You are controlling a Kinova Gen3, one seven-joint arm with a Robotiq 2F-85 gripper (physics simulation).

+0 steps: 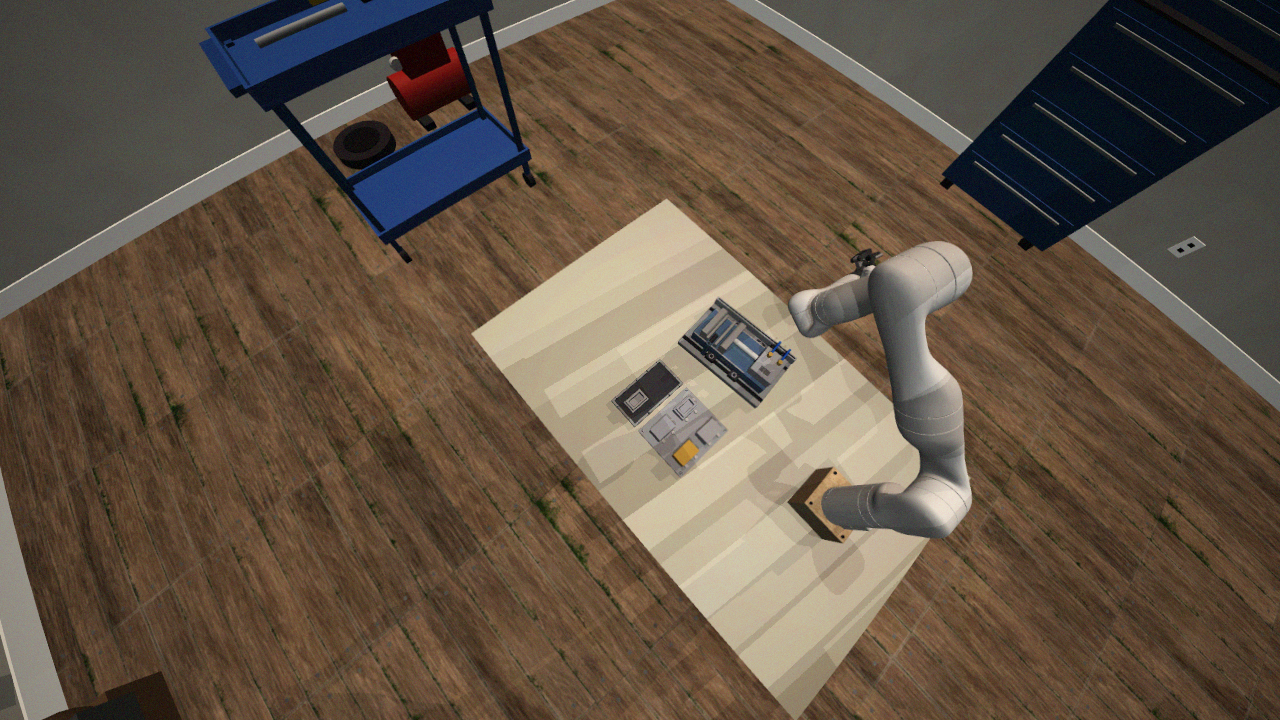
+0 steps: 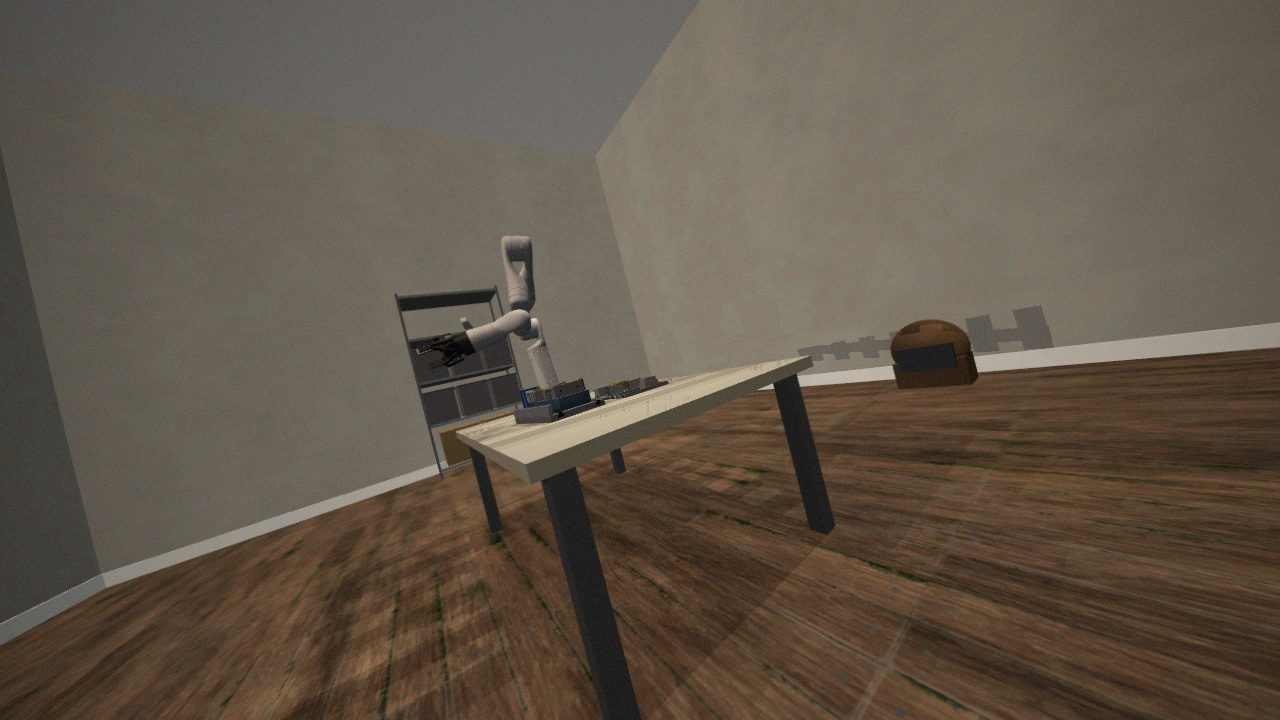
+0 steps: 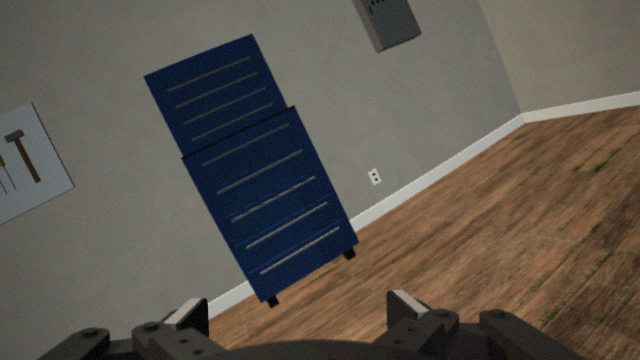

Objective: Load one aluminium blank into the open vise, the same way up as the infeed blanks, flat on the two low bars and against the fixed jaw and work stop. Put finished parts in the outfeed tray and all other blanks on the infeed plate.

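Places are measured from the arm's base along level axes (x left, y back, z up), in centimetres.
Where they show: gripper, fingertip midpoint: (image 2: 423,360) (image 3: 298,316); arm's base, link origin: (image 1: 838,506) (image 2: 549,386).
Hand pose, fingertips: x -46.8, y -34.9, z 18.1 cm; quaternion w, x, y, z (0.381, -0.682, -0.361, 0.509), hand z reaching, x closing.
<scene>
Each offset is from my fingertips to the top centre of the thing.
The vise {dx +33.7, dy -11.8, dz -17.9 cm} (image 1: 735,354) (image 2: 559,400) is a blue and grey fixture on the table; whether a blank lies in it is too small to tell. The grey infeed plate {dx +61.7, dy -4.5, dz -27.0 cm} (image 1: 684,430) holds several small blocks: grey blanks {dx +66.3, dy -8.7, dz -23.4 cm} (image 1: 662,428) {dx +57.1, dy +0.1, dz -23.4 cm} (image 1: 709,433) and an orange block {dx +66.0, dy +0.3, dz -23.4 cm} (image 1: 685,452). A grey piece {dx +57.4, dy -8.9, dz -23.5 cm} (image 1: 685,409) with a raised outline lies at its upper corner. The dark outfeed tray (image 1: 661,385) beside it holds one light grey part {dx +66.7, dy -19.3, dz -23.7 cm} (image 1: 636,400). My gripper (image 1: 864,258) (image 2: 427,351) (image 3: 298,316) is open and empty, up in the air beyond the table edge near the vise, pointing away from the table.
The arm's base stands on a wooden block (image 1: 816,503) on the table (image 1: 581,295) (image 2: 671,416). A blue drawer cabinet (image 1: 1100,125) (image 3: 272,200) stands by the wall. A blue cart (image 1: 438,179) stands off the table. A shelf rack (image 2: 447,300) stands behind the arm.
</scene>
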